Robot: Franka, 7 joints.
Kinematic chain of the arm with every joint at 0, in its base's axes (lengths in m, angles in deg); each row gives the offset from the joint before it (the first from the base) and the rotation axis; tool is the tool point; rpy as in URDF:
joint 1: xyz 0 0 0.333 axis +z
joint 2: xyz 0 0 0 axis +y
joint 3: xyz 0 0 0.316 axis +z
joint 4: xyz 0.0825 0 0 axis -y
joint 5: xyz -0.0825 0 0.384 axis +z
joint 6: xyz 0 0 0 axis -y
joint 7: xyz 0.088 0 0 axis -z
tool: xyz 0 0 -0.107 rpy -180 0 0
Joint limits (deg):
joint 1: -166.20..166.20
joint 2: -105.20..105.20
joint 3: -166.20..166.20
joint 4: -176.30..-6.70
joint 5: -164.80..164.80
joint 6: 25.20..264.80
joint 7: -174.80..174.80
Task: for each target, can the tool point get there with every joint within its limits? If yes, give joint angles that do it. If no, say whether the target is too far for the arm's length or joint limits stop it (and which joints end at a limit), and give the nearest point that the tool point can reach.
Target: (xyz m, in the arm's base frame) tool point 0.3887 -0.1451 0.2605
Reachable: yes | joints -101.92 -52.21 88.84 -149.08 -113.19 153.16 18.35
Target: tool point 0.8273 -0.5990 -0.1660
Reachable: no: too far | nearest point 0.6243 -0.4521 -0.0436 | short by 0.279 m
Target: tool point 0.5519 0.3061 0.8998
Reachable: yes | joints 30.76 25.12 3.04 -40.34 -129.72 120.40 104.02
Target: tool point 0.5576 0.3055 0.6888
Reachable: yes | joints -95.15 -48.31 74.94 -74.69 -99.84 192.97 -9.00
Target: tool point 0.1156 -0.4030 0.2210
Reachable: yes | joints 49.96 -22.30 -133.21 -133.04 29.68 94.67 140.68
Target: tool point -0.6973 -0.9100 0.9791
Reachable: no: too far | nearest point -0.4546 -0.5932 0.7542 | short by 0.458 m
